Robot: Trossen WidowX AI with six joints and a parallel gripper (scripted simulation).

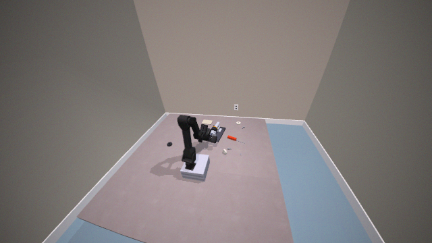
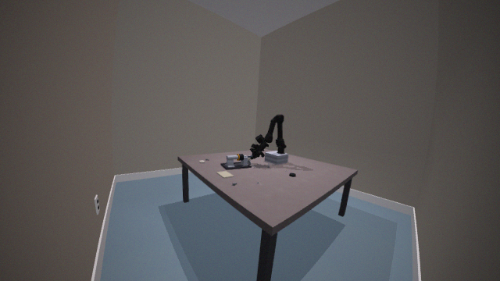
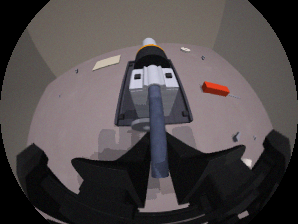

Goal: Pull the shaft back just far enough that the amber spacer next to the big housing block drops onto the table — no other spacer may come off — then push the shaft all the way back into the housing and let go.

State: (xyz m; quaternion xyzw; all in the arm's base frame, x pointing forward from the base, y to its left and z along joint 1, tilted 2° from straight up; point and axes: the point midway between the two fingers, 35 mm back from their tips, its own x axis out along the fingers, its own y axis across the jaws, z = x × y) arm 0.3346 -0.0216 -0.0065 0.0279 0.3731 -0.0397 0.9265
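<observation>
The blue-grey shaft is 50 mm ahead of my gripper tip and 20 mm above it. Also, from my gripper tip: tan pad: 330 mm ahead, 150 mm to the left, 50 mm below; amber spacer: 130 mm ahead, 20 mm above, 10 mm to the right; black spacer: 90 mm ahead, 20 mm above, 10 mm to the right.
</observation>
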